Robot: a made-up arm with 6 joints. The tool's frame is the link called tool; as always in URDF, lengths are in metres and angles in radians. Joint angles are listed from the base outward.
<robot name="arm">
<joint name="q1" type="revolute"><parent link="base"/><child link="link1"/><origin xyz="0 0 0.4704"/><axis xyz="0 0 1"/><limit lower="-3.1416" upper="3.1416"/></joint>
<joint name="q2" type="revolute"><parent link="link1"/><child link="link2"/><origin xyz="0.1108 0 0"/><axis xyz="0 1 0"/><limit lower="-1.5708" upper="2.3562"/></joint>
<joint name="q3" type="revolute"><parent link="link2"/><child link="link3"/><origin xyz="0 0 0.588"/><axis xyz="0 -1 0"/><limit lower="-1.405" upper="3.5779"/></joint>
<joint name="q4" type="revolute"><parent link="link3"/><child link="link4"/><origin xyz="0 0 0.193"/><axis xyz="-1 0 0"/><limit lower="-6.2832" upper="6.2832"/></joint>
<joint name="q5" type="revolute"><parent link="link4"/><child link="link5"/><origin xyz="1.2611 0 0"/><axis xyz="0 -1 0"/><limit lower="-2.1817" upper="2.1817"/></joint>
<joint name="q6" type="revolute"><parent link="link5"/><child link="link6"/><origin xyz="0.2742 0 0"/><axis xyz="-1 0 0"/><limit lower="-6.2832" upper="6.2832"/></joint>
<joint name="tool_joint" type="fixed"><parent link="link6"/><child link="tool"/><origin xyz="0 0 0"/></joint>
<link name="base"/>
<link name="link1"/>
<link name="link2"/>
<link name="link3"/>
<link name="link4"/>
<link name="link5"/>
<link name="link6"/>
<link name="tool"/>
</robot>
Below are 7 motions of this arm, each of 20 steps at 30 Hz.
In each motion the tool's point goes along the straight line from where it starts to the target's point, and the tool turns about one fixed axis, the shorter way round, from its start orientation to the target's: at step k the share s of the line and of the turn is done. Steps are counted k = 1, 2, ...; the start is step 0. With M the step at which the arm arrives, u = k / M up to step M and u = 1 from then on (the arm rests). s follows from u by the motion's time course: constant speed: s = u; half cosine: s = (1 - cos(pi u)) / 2; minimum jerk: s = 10 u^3 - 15 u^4 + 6 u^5.
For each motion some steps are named. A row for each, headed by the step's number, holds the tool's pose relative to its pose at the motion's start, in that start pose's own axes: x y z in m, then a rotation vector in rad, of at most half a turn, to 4 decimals.
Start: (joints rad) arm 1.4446 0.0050 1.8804 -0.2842 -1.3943 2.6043
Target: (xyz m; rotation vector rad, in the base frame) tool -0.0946 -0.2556 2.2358 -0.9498 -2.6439 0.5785
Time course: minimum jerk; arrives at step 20
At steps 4, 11, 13, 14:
4: -0.0051 0.0013 0.0031 0.0129 -0.0339 -0.0246
11: -0.0517 0.0137 0.0318 0.1326 -0.3472 -0.2514
13: -0.0667 0.0177 0.0410 0.1710 -0.4478 -0.3242
14: -0.0730 0.0194 0.0448 0.1871 -0.4900 -0.3548

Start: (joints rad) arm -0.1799 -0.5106 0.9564 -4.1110 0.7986 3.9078
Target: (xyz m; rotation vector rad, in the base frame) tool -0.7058 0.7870 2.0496 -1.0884 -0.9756 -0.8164
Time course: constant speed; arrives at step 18
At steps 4, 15, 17, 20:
4: -0.0691 0.1866 0.0749 -0.2640 0.0288 -0.1570
15: -0.2593 0.6998 0.2809 -0.9902 0.1078 -0.5889
17: -0.2938 0.7931 0.3183 -1.1222 0.1222 -0.6674
20: -0.3111 0.8397 0.3371 -1.1882 0.1294 -0.7067

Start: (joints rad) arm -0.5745 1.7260 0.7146 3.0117 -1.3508 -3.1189
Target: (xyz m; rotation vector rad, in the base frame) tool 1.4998 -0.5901 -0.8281 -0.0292 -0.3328 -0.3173
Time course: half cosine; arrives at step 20
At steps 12, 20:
12: -0.2240 0.2043 -0.1621 0.0660 0.0109 0.2374
20: -0.3422 0.3121 -0.2476 0.1009 0.0166 0.3627

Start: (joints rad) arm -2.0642 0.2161 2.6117 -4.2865 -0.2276 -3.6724
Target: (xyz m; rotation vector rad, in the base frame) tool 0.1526 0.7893 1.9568 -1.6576 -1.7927 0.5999
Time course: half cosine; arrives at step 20
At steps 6, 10, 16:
6: -0.0307 -0.0346 0.0485 -0.1271 -0.0893 0.0738
10: -0.0744 -0.0840 0.1177 -0.3083 -0.2167 0.1790
16: -0.1346 -0.1519 0.2129 -0.5577 -0.3920 0.3239

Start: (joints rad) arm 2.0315 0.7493 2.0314 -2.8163 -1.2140 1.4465
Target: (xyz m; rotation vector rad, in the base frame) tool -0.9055 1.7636 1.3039 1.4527 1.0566 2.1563
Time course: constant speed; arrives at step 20
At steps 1, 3, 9, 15, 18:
1: -0.0873 -0.0062 -0.0245 0.0106 0.0003 -0.0866
3: -0.2620 -0.0186 -0.0735 0.0318 0.0010 -0.2598
9: -0.7861 -0.0558 -0.2204 0.0953 0.0030 -0.7793
15: -1.3102 -0.0930 -0.3673 0.1589 0.0050 -1.2988
18: -1.5722 -0.1116 -0.4407 0.1907 0.0061 -1.5585

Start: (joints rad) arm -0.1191 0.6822 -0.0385 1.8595 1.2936 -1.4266
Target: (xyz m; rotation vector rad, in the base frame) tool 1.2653 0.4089 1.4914 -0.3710 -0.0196 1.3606
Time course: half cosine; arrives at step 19
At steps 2, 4, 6, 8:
2: -0.0069 0.0272 0.0269 -0.0213 -0.0057 -0.0014
4: -0.0267 0.1059 0.1048 -0.0827 -0.0220 -0.0054
6: -0.0574 0.2276 0.2252 -0.1777 -0.0473 -0.0116
8: -0.0957 0.3790 0.3750 -0.2960 -0.0788 -0.0192

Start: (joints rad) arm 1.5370 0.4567 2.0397 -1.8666 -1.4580 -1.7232
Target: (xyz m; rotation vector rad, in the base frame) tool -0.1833 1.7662 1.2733 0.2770 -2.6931 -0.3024
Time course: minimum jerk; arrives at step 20
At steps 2, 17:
2: -0.0053 -0.0062 0.0147 0.0098 0.0016 0.0019
17: -0.5990 -0.6994 1.6704 1.1158 0.1866 0.2193

